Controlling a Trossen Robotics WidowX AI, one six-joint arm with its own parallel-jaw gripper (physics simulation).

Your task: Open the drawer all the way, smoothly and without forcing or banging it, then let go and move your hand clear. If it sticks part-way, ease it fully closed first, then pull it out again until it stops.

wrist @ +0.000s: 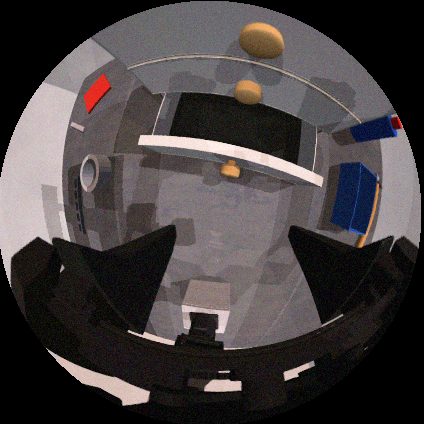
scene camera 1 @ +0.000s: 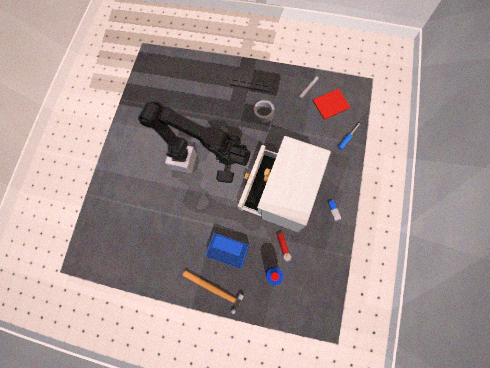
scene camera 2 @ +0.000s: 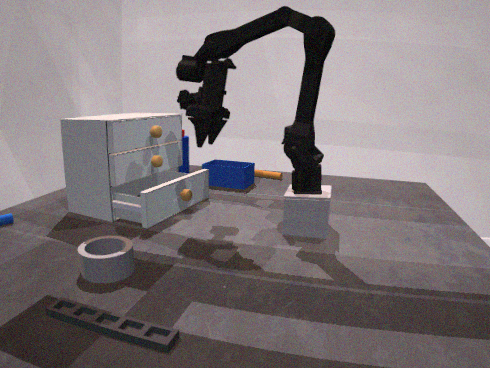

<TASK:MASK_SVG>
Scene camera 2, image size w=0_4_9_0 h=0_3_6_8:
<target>my gripper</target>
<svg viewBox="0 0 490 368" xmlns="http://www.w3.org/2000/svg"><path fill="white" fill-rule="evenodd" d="M225 86L203 83L202 87L199 87L198 92L190 94L188 90L181 90L179 96L177 96L180 109L186 110L185 116L190 116L188 120L194 125L197 147L202 148L207 136L208 144L212 145L228 121L223 120L223 118L230 118L230 111L222 107L224 95L227 93Z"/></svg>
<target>blue bin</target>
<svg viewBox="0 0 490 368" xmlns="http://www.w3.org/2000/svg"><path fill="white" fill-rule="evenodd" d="M202 164L202 169L209 169L209 186L244 190L254 183L255 163L215 159Z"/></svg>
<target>dark rack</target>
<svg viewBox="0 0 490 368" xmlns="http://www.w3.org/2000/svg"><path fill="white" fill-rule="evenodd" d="M45 308L46 314L49 317L167 354L180 338L178 329L127 317L62 297Z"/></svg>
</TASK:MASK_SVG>
